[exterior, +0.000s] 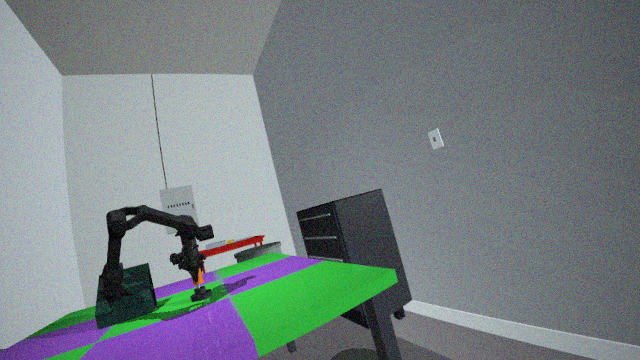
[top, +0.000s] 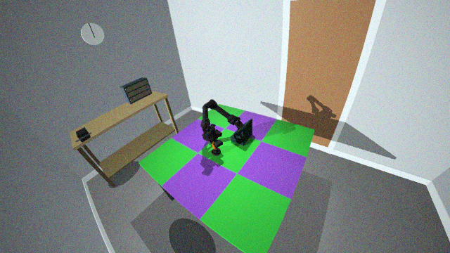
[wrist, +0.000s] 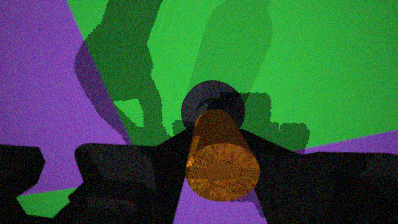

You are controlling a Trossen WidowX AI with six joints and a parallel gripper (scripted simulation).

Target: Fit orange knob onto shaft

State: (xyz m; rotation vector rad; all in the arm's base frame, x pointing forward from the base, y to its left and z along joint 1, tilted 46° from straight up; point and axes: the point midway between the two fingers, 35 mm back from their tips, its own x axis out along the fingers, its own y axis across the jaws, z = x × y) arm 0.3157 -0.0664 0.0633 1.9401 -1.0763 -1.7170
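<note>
Right now my gripper tip is 3 cm below the orange knob. From my gripper tip the other things lie so: pedestal 4 cm below.
</note>
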